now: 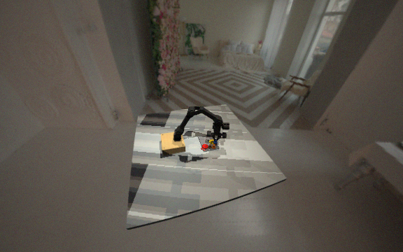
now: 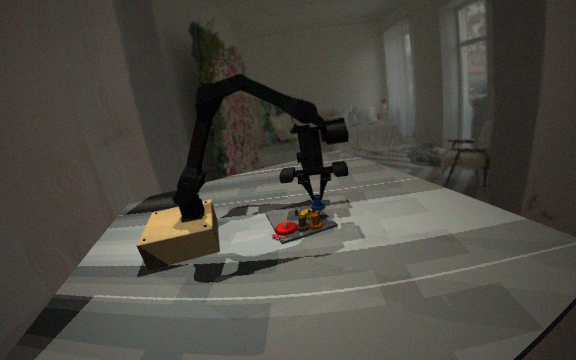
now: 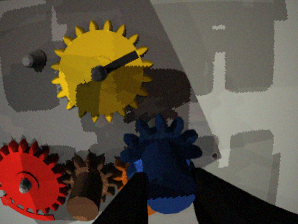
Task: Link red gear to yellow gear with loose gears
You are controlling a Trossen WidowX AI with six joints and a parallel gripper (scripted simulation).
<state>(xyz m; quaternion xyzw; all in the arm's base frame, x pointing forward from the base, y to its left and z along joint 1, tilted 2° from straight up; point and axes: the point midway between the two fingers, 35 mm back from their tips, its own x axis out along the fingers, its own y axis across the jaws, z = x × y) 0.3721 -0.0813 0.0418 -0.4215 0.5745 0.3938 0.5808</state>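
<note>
Right now my gripper tip is 50 mm above the orange gear, 30 mm to the left of it and 20 mm past it. Also, from my gripper tip: red gear 110 mm behind, 60 mm below; then blue gear 10 mm below; then yellow gear 60 mm below, 50 mm to the left, 20 mm behind.
</note>
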